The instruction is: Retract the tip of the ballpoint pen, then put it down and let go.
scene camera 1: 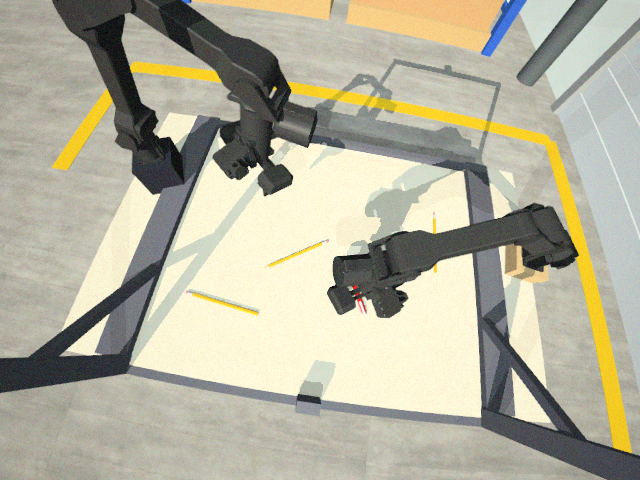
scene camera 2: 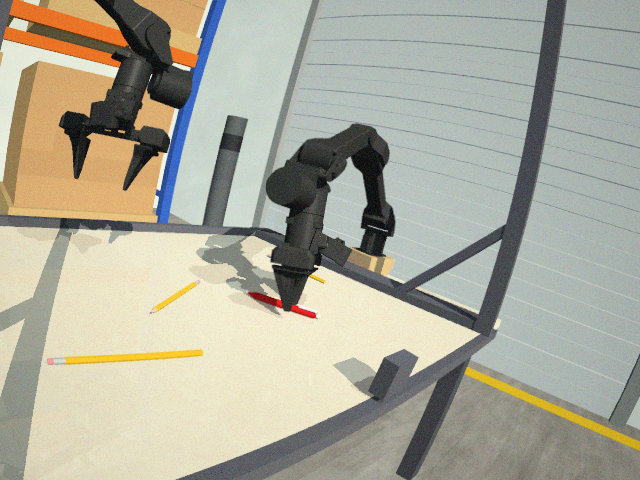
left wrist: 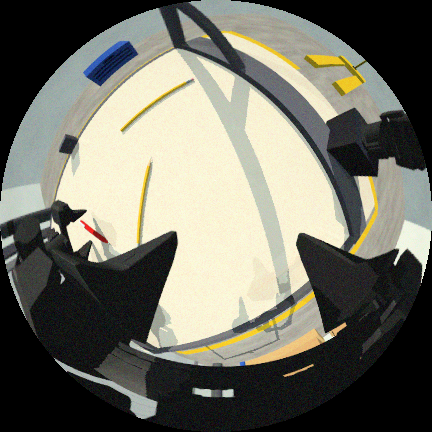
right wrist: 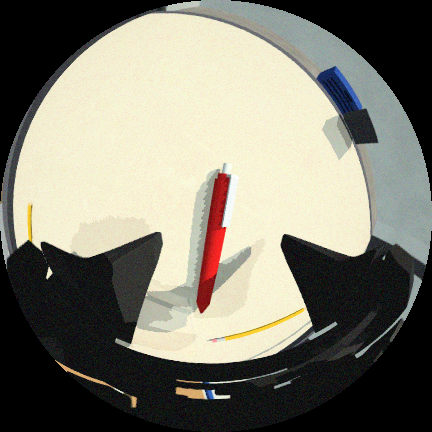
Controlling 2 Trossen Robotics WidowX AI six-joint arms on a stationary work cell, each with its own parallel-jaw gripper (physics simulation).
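Places are measured from the left arm's base along level axes (x right, y ahead, z up), in metres.
Pixels of known places: left gripper, fingertip midpoint: [scene camera 1: 254, 181] [scene camera 2: 99, 184] [left wrist: 240, 238]; right gripper, fingertip midpoint: [scene camera 1: 356, 297] [scene camera 2: 290, 307] [left wrist: 87, 225] [right wrist: 224, 240]; left arm's base at its link origin: [scene camera 1: 151, 153] [left wrist: 368, 140]; right arm's base at its link origin: [scene camera 1: 532, 258] [scene camera 2: 371, 252].
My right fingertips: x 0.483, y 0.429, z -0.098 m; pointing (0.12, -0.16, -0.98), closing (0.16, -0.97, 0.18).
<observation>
For each thing: its top centre in the pictures, then the offset to it from my right fingertips. Level surfaces: height alone.
- red ballpoint pen at its top centre: [right wrist: 213, 266] [scene camera 2: 283, 299] [scene camera 1: 356, 289] [left wrist: 89, 231] dx -0.017, dy +0.006, dz +0.008 m
- pale table top at its surface level: dz -0.008 m
- yellow pencil at its top centre: [scene camera 2: 177, 292] [right wrist: 270, 327] [left wrist: 139, 206] [scene camera 1: 296, 253] dx -0.152, dy -0.118, dz +0.001 m
- dark block at its top centre: [scene camera 2: 400, 355] [right wrist: 373, 125] [scene camera 1: 308, 407] [left wrist: 61, 142] dx +0.192, dy -0.180, dz +0.049 m
A red ballpoint pen [scene camera 1: 361, 305] [scene camera 2: 305, 311] [left wrist: 94, 232] [right wrist: 215, 240] with a white clip and a white button lies on the pale table top [scene camera 1: 310, 335] [scene camera 2: 258, 387]. In the right wrist view its button end points up and its red cone end points down; no writing point shows beyond the cone. My right gripper [scene camera 2: 287, 308] [right wrist: 224, 240] is open low over the pen, its fingers on either side of the barrel and apart from it. My left gripper [scene camera 1: 251, 175] [scene camera 2: 101, 183] [left wrist: 240, 238] is open and empty, high over the back left of the table in scene camera 1.
One yellow pencil [scene camera 1: 297, 253] [scene camera 2: 175, 297] lies mid-table, another [scene camera 1: 222, 302] [scene camera 2: 129, 357] at the front left, and a third [scene camera 1: 434, 227] [scene camera 2: 317, 279] partly behind the right arm. A dark block [scene camera 1: 308, 404] [scene camera 2: 393, 374] stands on the front edge. Dark frame bars border the table.
</observation>
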